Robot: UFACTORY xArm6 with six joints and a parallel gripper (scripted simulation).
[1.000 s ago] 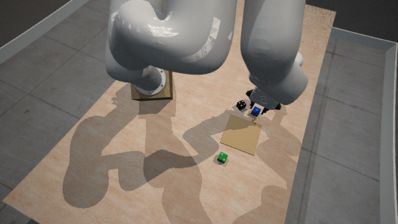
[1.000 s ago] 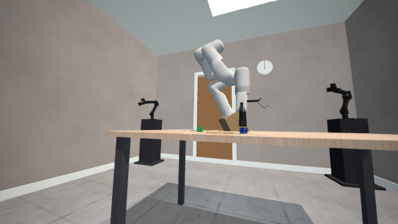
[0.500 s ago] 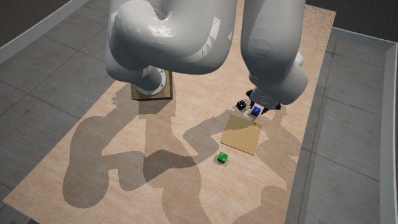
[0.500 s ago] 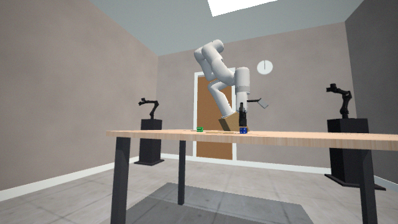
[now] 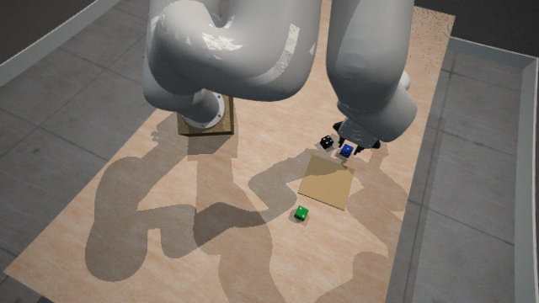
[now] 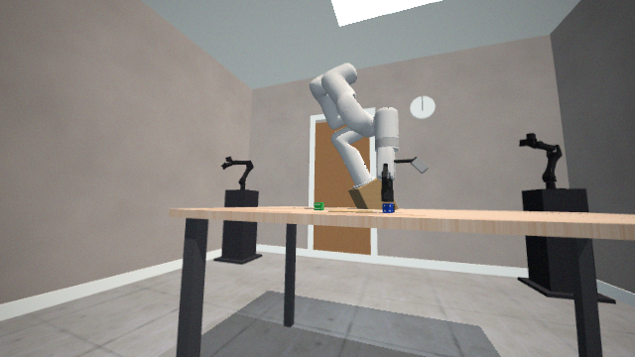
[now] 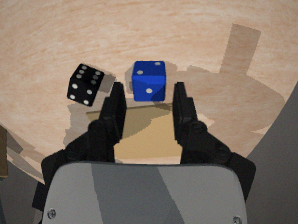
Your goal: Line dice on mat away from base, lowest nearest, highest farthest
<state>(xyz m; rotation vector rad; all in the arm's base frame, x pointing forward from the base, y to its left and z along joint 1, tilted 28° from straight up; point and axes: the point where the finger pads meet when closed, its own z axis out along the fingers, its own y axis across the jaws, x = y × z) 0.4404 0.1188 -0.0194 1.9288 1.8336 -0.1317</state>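
The blue die is 4 cm below my hand. Also, from my hand: tan mat 12 cm to the right, 5 cm below, 2 cm behind; green die 25 cm to the right, 6 cm behind, 4 cm below; black die 7 cm behind, 4 cm below.
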